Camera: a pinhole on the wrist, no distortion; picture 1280 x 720 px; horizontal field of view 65.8 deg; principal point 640.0 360.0 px. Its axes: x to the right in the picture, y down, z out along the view. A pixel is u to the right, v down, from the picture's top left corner.
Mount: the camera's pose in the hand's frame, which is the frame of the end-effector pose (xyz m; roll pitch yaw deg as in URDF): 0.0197 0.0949 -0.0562 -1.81 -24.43 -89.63
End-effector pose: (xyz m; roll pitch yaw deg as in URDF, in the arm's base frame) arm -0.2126 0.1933 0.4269 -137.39 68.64 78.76
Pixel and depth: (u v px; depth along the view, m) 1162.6 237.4 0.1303
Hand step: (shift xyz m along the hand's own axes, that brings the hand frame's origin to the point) 0.0077 0.0862 0.0913
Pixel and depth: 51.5 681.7 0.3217
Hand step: 0.1324 0.4015 0.1544
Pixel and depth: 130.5 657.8 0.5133
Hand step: 0.1874 0.5468 0.2971
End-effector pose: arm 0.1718 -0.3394 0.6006 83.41 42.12 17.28
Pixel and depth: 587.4 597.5 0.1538
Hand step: 0.0610 0.1657 0.0793
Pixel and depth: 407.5 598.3 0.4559
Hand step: 0.1420 0.3803 0.3112
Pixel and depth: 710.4 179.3 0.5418
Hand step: -0.0633 0.2845 0.4556
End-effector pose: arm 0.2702 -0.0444 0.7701 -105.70 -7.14 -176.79
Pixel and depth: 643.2 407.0 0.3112
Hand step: 0.0435 0.2226 0.2270
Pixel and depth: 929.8 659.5 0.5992
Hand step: 0.2194 0.1817 0.5565
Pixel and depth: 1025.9 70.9 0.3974
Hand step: -0.0840 0.1189 0.3729
